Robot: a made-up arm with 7 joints.
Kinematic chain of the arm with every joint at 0, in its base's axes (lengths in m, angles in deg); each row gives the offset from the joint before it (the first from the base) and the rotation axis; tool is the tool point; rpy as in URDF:
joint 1: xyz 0 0 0.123 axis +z
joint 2: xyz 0 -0.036 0.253 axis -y
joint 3: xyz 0 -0.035 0.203 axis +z
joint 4: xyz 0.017 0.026 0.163 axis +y
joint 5: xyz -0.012 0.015 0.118 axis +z
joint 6: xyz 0 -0.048 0.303 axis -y
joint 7: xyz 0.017 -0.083 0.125 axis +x
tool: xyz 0 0 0 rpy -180 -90 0
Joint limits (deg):
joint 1: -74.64..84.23
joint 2: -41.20..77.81
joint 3: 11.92..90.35
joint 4: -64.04..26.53
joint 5: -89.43..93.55
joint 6: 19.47..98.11
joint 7: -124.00..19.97
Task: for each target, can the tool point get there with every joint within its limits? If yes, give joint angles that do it. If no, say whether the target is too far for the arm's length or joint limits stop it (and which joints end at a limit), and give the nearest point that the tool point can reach.
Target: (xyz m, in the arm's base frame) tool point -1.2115 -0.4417 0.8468
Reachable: no: too far | nearest point -0.8254 -0.3009 0.6968 | short by 0.437 m
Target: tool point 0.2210 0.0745 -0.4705
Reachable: no: joint limits stop it (at a limit: joint 1, joint 2, joint 3, joint 4) | nearest point -0.1662 0.4589 0.0106 | short by 0.727 m
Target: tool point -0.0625 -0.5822 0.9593
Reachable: yes | joints -35.47 -28.57 77.36 -45.26 -12.63 45.79 -8.20
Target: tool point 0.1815 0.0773 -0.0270
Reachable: no: joint limits stop it (at a limit: joint 1, joint 2, joint 3, joint 4, joint 6) | nearest point -0.1590 0.4584 0.0173 | short by 0.513 m
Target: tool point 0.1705 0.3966 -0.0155
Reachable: no: joint limits stop it (at a limit: joint 1, joint 2, joint 3, joint 4, joint 5, joint 6) | nearest point -0.1304 0.4885 0.0258 | short by 0.317 m
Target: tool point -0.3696 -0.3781 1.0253
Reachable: yes | joints -17.58 22.86 78.48 -47.68 24.77 48.20 -93.34
